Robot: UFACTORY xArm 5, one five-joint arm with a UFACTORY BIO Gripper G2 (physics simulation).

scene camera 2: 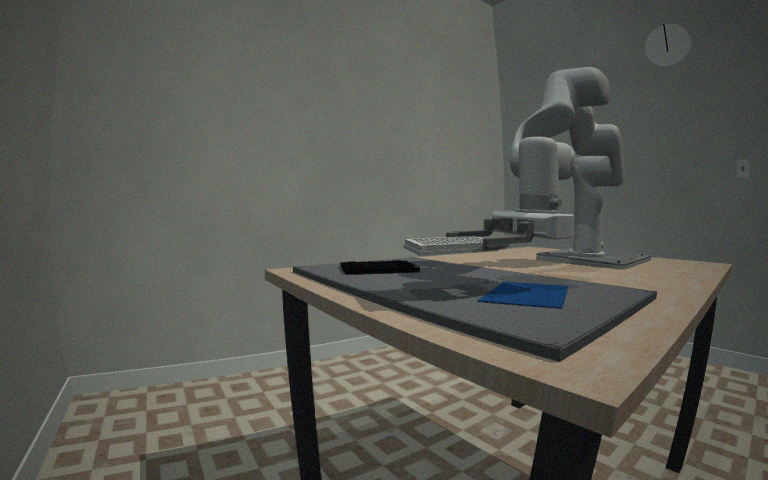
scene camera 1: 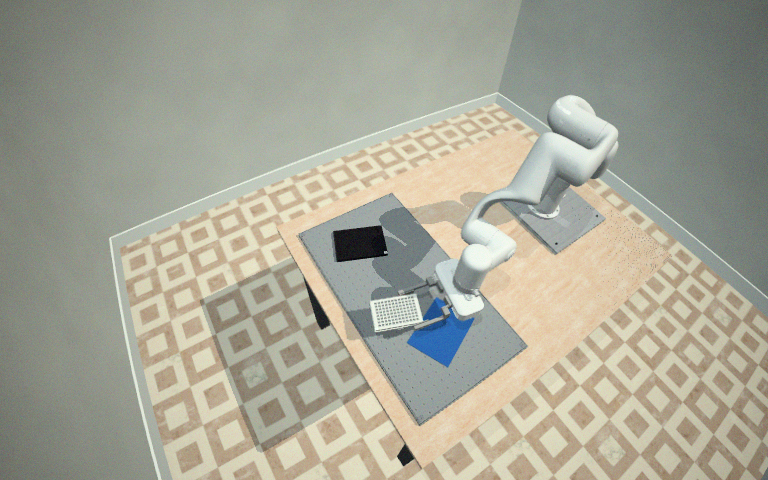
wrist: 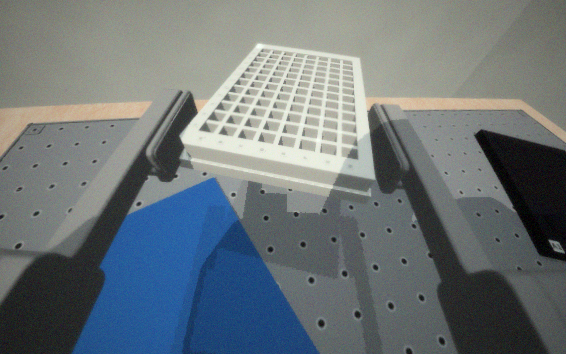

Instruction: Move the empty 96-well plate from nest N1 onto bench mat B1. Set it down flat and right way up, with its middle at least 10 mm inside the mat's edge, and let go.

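Pixels of known places: hand at its tool point: point(scene camera 2: 476, 240) point(scene camera 1: 413, 308) point(wrist: 281, 138); arm's base at its link origin: point(scene camera 2: 586, 254) point(scene camera 1: 542, 206).
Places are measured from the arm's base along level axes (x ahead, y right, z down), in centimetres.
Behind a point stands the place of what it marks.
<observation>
The white 96-well plate point(scene camera 1: 396, 312) @(x 72.1, y -12.0, z -8.0 cm) point(scene camera 2: 444, 243) @(x 74.9, y -13.6, z -7.8 cm) point(wrist: 287, 105) @(x 70.0, y -12.5, z -8.0 cm) is held level and right way up, raised above the grey board. My gripper point(scene camera 1: 410, 309) @(x 67.6, y -13.2, z -7.9 cm) point(wrist: 281, 134) @(x 67.6, y -13.2, z -7.9 cm) is shut on it, one finger along each long side. In the scene camera 2 view the gripper's fingers point(scene camera 2: 474, 240) @(x 67.6, y -13.2, z -7.9 cm) reach to the plate's near end. The blue bench mat B1 point(scene camera 1: 446, 345) @(x 62.9, y -24.2, z 0.4 cm) point(scene camera 2: 526, 295) @(x 63.5, y -20.9, z 0.4 cm) point(wrist: 165, 280) @(x 63.7, y -20.5, z 0.4 cm) lies flat on the board, below the fingers and to the left in the wrist view. Part of the mat is hidden under the gripper in the scene camera 1 view. The black nest N1 point(scene camera 1: 359, 243) @(x 67.3, y 17.6, z -0.5 cm) point(scene camera 2: 379, 267) @(x 69.1, y 14.0, z -0.5 cm) point(wrist: 530, 185) @(x 67.7, y 14.1, z -0.5 cm) holds no plate.
The grey perforated board point(scene camera 1: 453, 390) @(x 68.4, y -35.1, z 0.7 cm) point(scene camera 2: 594, 316) @(x 66.6, y -34.8, z 0.7 cm) point(wrist: 370, 310) @(x 60.3, y -7.4, z 0.7 cm) lies on the wooden table point(scene camera 1: 566, 283) @(x 16.2, y -27.7, z 1.9 cm) point(scene camera 2: 651, 350) @(x 70.7, y -44.2, z 1.9 cm). The nest is a raised block near the board's far left end in the scene camera 1 view. The arm's base plate point(scene camera 1: 577, 229) @(x -4.0, y -14.5, z 0.3 cm) point(scene camera 2: 617, 260) @(x 4.9, y -13.3, z 0.4 cm) stands at the table's other end.
</observation>
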